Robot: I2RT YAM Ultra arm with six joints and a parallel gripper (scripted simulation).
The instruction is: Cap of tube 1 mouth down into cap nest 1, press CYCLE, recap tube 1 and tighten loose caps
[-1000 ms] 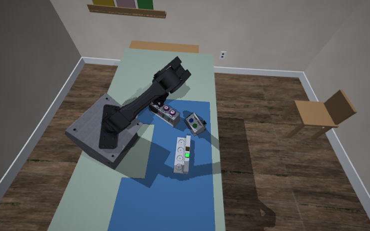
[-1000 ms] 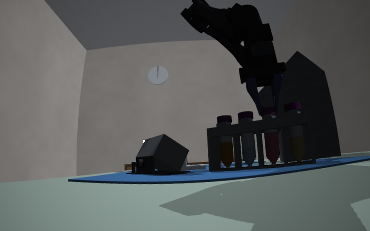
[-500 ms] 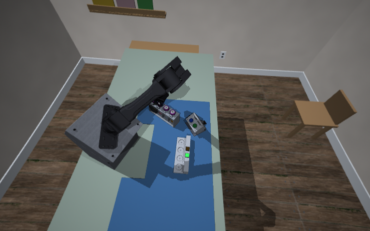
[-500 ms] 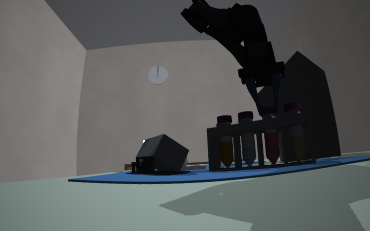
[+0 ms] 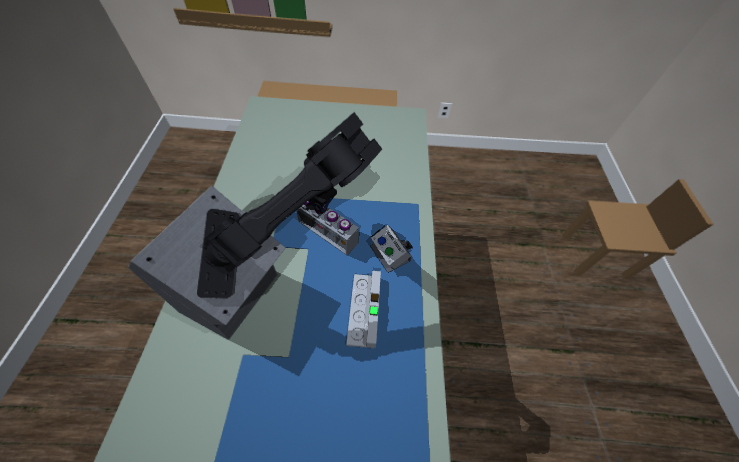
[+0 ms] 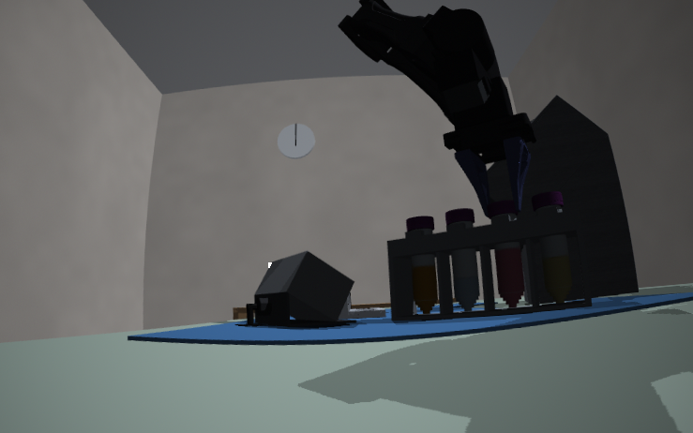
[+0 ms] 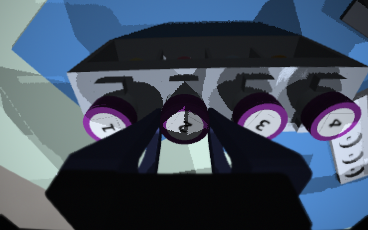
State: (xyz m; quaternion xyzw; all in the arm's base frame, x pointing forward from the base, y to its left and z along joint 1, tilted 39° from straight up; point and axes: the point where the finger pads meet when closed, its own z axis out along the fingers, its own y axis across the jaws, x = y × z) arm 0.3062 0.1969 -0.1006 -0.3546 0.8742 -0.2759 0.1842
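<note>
The threaded neck of tube 1 lies 4 cm to the left of my hand and 3 cm behind it. The rest, counted from my hand: green ready key: 19 cm ahead, 18 cm to the right, 5 cm below; then key desk: 19 cm ahead, 16 cm to the right, 6 cm below; then blue cycle key: 17 cm ahead, 13 cm to the right, 5 cm below.
</note>
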